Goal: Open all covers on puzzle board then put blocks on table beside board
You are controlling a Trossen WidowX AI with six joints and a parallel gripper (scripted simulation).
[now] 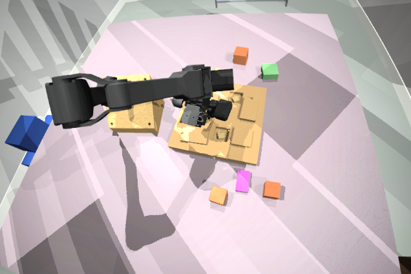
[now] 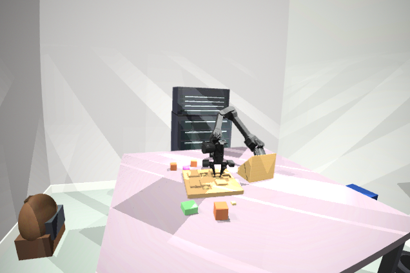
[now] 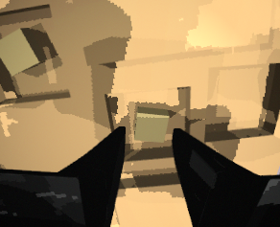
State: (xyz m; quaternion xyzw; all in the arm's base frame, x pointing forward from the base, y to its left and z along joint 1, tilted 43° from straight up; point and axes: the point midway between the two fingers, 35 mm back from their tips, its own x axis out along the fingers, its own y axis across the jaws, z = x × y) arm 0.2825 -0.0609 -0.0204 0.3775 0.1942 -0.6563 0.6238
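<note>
Now: gripper tip 50 mm short of the wooden puzzle board and 10 mm above it. The rest, counted from my gripper tip: orange block (110 mm ahead, 310 mm to the left); green block (230 mm ahead, 230 mm to the left, 10 mm below).
</note>
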